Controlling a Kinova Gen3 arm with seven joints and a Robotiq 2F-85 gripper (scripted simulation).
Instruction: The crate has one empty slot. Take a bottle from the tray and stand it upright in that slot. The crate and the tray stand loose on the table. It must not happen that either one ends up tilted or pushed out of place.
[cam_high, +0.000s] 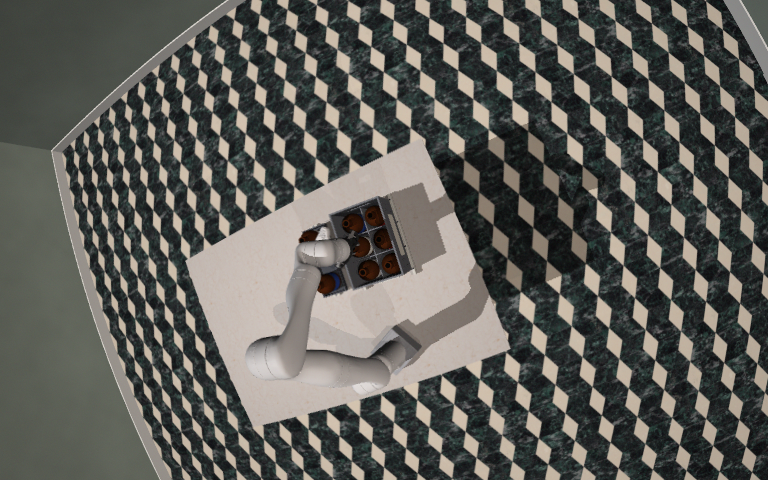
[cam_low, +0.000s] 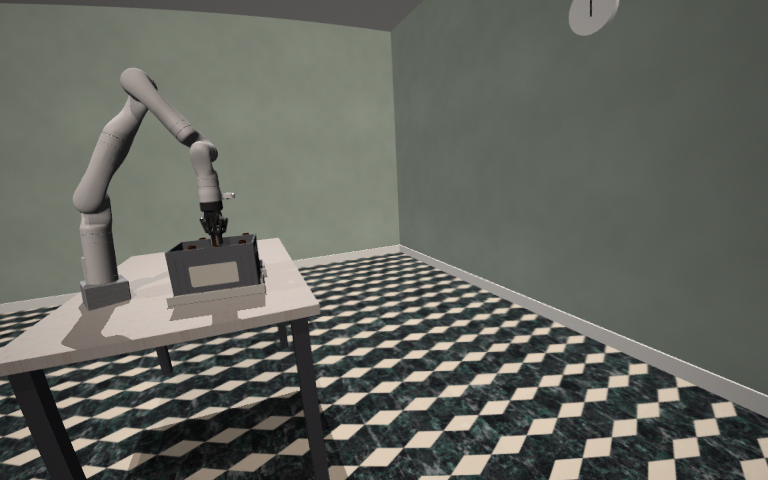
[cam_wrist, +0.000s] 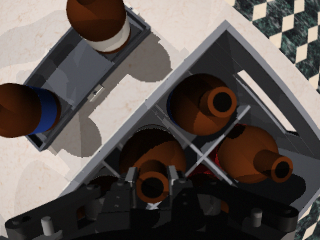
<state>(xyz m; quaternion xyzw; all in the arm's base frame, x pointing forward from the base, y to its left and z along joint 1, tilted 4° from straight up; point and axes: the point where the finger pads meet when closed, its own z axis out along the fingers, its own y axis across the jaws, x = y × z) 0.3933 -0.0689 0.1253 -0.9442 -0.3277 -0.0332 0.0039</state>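
Now: the brown bottle 70 mm below my hand. Round my hand: grey tray (20 mm ahead, 180 mm to the left, 160 mm below); then grey crate (10 mm behind, 40 mm to the right, 90 mm below).
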